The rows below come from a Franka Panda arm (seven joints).
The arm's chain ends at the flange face. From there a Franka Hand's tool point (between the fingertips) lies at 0.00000 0.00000 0.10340 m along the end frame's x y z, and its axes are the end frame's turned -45 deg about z.
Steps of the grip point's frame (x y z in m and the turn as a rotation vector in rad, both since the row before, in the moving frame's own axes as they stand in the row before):
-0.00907 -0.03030 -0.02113 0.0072 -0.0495 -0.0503
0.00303 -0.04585 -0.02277 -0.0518 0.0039 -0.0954
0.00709 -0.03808 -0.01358 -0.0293 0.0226 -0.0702
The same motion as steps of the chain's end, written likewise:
-0.02377 -0.01821 -0.02100 -0.0299 -0.0401 -0.0503
-0.03451 -0.03786 -0.02263 -0.0339 0.0394 -0.0954
-0.02572 -0.03230 -0.01351 -0.0047 0.0367 -0.0702

